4 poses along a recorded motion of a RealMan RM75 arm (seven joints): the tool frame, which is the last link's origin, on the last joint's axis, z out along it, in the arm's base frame.
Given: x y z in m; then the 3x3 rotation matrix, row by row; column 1 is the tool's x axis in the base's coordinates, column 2 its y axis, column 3 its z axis. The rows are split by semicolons.
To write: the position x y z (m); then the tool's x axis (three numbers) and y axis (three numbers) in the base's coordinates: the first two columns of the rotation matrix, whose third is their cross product. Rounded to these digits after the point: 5 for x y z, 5 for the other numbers.
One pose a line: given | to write
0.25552, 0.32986, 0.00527; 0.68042, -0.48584, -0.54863; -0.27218, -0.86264, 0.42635; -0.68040, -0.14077, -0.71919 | 0.25552, 0.32986, 0.00527, 0.68042, -0.27218, -0.68040, -0.48584, -0.86264, -0.14077
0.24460, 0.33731, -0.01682; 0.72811, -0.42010, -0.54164; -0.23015, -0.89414, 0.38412; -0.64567, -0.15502, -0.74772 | 0.24460, 0.33731, -0.01682, 0.72811, -0.23015, -0.64567, -0.42010, -0.89414, -0.15502
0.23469, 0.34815, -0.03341; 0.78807, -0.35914, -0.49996; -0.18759, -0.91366, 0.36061; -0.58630, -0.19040, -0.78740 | 0.23469, 0.34815, -0.03341, 0.78807, -0.18759, -0.58630, -0.35914, -0.91366, -0.19040
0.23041, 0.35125, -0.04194; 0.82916, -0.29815, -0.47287; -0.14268, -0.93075, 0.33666; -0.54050, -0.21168, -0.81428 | 0.23041, 0.35125, -0.04194, 0.82916, -0.14268, -0.54050, -0.29815, -0.93075, -0.21168
